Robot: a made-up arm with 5 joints.
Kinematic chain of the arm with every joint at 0, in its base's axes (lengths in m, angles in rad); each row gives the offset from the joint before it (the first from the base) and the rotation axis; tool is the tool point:
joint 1: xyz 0 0 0.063 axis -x
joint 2: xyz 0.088 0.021 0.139 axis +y
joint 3: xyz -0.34 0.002 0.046 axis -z
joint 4: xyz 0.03 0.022 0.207 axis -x
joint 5: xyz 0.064 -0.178 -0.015 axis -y
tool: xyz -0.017 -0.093 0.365
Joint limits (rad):
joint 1: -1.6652..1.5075
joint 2: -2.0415..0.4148
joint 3: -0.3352..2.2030
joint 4: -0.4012..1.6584
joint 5: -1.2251..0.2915
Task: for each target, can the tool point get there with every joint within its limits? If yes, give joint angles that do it. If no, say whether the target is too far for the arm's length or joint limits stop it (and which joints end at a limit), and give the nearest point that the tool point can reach.
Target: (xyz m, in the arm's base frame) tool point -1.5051 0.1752 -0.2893
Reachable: no: too far | nearest point -0.7850 0.0323 -0.1238 | short by 0.753 m
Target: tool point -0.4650 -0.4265 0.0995
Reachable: yes | joints -0.1038 -1.0529 0.7759 -0.2406 -0.7187
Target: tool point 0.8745 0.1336 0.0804
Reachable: no: joint limits stop it (at a limit: joint 1, joint 2, joint 3, joint 5) | nearest point 0.3518 0.3407 0.1776 | short by 0.571 m
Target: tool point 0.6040 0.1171 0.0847
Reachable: no: joint limits stop it (at a limit: joint 1, joint 2, joint 3, joint 4, joint 5) | nearest point 0.3386 0.3082 0.1785 | short by 0.340 m
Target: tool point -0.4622 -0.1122 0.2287
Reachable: yes | joints 0.0818 -1.6350 1.0277 1.4751 -0.7476
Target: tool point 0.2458 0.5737 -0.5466
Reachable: no: joint limits stop it (at a limit: joint 2, joint 3, joint 5) | nearest point 0.2045 0.5046 -0.4731 | short by 0.109 m
